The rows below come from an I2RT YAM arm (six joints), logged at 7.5 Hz.
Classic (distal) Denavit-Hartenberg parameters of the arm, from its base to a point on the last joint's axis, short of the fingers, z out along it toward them. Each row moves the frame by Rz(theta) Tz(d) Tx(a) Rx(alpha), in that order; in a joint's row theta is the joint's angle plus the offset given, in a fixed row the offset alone. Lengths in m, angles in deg.
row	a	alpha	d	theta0
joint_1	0.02	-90	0.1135	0
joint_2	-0.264	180	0	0
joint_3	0.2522	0	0	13.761
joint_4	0.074	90	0	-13.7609
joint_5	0	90	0	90
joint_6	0	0	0.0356	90
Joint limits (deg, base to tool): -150..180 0..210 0..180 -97..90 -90..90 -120..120
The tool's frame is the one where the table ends.
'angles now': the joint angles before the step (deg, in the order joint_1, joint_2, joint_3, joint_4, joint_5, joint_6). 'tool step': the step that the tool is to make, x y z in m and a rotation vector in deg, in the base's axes. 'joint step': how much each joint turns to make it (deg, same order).
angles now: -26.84 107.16 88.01 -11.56 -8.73 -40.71
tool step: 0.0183 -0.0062 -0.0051 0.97 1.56 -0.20
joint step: 0.37 4.72 5.87 -2.91 0.40 0.45
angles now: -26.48 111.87 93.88 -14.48 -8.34 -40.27
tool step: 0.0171 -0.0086 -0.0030 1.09 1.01 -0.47
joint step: 0.00 4.76 6.60 -3.13 0.11 0.70
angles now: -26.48 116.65 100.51 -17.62 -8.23 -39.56
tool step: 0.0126 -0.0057 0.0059 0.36 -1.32 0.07
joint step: 0.02 3.07 5.51 -1.31 -0.54 0.74
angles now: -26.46 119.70 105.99 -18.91 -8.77 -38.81
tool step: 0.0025 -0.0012 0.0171 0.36 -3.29 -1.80
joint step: 0.05 -0.02 2.69 0.44 0.66 2.51
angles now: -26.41 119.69 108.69 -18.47 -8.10 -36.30
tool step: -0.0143 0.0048 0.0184 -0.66 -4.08 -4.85
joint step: 0.03 -4.61 -4.29 3.99 3.78 3.34
